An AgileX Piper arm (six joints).
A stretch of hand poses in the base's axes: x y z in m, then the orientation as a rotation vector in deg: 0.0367, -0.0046, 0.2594, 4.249, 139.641, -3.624; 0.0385, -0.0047, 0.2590, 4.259, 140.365, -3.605; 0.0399, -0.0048, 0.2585, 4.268, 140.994, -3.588; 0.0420, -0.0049, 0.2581, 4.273, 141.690, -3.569; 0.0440, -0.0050, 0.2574, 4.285, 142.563, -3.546; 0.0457, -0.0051, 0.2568, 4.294, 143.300, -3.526; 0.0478, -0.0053, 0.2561, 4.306, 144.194, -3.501; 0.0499, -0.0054, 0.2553, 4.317, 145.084, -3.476; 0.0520, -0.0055, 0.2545, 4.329, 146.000, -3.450; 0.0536, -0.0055, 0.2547, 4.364, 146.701, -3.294; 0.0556, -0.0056, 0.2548, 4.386, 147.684, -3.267; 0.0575, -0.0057, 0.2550, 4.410, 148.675, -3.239; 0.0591, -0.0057, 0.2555, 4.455, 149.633, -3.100; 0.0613, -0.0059, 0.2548, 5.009, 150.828, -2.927; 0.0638, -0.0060, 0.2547, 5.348, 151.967, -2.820; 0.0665, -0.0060, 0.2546, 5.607, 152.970, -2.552; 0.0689, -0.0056, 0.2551, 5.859, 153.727, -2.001; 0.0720, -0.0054, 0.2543, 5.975, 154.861, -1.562; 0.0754, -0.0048, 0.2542, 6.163, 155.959, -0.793; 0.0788, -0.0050, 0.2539, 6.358, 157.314, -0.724; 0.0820, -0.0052, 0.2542, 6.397, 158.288, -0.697; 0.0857, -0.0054, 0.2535, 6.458, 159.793, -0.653; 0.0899, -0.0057, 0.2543, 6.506, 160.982, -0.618
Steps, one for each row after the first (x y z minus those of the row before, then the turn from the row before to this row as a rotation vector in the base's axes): 0.0018, -0.0001, -0.0004, 0.046, 0.722, 0.000; 0.0014, -0.0001, -0.0005, 0.040, 0.628, 0.000; 0.0021, -0.0001, -0.0004, 0.043, 0.694, 0.003; 0.0020, -0.0001, -0.0007, 0.055, 0.871, 0.000; 0.0017, -0.0001, -0.0006, 0.046, 0.735, 0.000; 0.0021, -0.0002, -0.0007, 0.057, 0.892, 0.000; 0.0021, -0.0001, -0.0008, 0.056, 0.888, 0.000; 0.0021, -0.0001, -0.0008, 0.058, 0.914, 0.000; 0.0016, 0.0000, 0.0002, 0.147, 0.694, 0.011; 0.0020, -0.0001, 0.0001, 0.063, 0.981, -0.006; 0.0019, -0.0001, 0.0002, 0.064, 0.989, -0.008; 0.0016, 0.0000, 0.0005, 0.145, 0.952, -0.001; 0.0022, -0.0002, -0.0007, 0.276, 1.193, -0.355; 0.0025, -0.0001, -0.0001, 0.185, 1.138, -0.212; 0.0027, 0.0000, -0.0001, 0.277, 0.995, -0.126; 0.0024, 0.0004, 0.0005, 0.463, 0.740, -0.076; 0.0031, 0.0002, -0.0008, 0.374, 1.119, 0.008; 0.0034, 0.0006, -0.0001, 0.612, 1.076, 0.008; 0.0034, -0.0002, -0.0003, 0.128, 1.357, -0.094; 0.0032, -0.0002, 0.0003, 0.061, 0.973, 0.000; 0.0037, -0.0002, -0.0007, 0.096, 1.503, 0.000; 0.0042, -0.0003, 0.0008, 0.076, 1.188, 0.000
